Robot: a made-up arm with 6 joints.
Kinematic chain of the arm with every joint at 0, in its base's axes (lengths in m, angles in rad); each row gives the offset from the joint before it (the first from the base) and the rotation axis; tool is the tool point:
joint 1: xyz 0 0 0.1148 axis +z
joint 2: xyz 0 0.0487 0 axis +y
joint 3: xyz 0 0 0.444 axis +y
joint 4: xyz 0 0 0.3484 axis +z
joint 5: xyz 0 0 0 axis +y
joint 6: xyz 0 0 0.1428 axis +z
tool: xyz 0 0 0
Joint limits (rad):
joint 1: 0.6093..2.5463
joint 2: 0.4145..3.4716
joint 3: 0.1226..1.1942
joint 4: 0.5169..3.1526
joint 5: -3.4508..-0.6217
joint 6: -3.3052..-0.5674
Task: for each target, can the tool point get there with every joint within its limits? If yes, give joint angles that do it. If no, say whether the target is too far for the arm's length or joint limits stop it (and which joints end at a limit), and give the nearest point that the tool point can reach.
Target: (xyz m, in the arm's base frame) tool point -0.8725 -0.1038 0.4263
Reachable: no: joint limits stop it (at a limit: joint 1, joint 3, joint 5) | nearest point -0.5429 0.2564 0.3931 | short by 0.489 m
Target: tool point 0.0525 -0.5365 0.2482
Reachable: no: joint limits stop it (at a limit: joint 2, joint 3) | nearest point 0.0492 -0.5031 -0.1791 | short by 0.429 m
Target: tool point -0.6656 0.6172 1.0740
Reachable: no: too far | nearest point -0.4607 0.4272 0.7787 | short by 0.407 m
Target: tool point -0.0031 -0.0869 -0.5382
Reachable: yes | joints 1.6345 3.2289 0.2656 0.9626 -2.7927 -2.4897
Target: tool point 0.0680 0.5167 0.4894
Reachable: yes | joints 1.3973 0.8016 0.3313 2.3451 -2.8787 -1.4712
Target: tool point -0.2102 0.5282 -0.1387
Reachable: yes | joints 1.9233 1.7091 0.5807 2.6293 -2.6377 -2.4579
